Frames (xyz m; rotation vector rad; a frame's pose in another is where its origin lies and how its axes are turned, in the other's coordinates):
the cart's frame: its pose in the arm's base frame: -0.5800 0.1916 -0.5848 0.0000 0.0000 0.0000
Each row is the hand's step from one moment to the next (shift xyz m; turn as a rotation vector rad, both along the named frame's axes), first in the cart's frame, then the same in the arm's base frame.
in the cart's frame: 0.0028 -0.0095 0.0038 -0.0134 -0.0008 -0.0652
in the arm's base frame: 0.0028 -0.0095 0.0038 -0.0134 -0.0008 -0.0652
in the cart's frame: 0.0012 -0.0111 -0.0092 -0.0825 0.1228 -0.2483
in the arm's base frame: 0.0012 -0.0111 -0.0092 -0.0825 0.1228 -0.2483
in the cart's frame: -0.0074 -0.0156 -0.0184 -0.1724 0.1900 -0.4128
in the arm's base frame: -0.0074 -0.0156 -0.0184 -0.1724 0.1900 -0.4128
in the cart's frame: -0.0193 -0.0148 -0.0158 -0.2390 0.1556 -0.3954
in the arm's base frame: -0.0193 -0.0148 -0.0158 -0.2390 0.1556 -0.3954
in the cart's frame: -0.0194 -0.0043 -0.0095 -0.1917 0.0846 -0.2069
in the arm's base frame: -0.0194 -0.0043 -0.0095 -0.1917 0.0846 -0.2069
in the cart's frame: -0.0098 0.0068 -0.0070 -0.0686 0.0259 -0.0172
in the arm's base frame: -0.0098 0.0068 -0.0070 -0.0686 0.0259 -0.0172
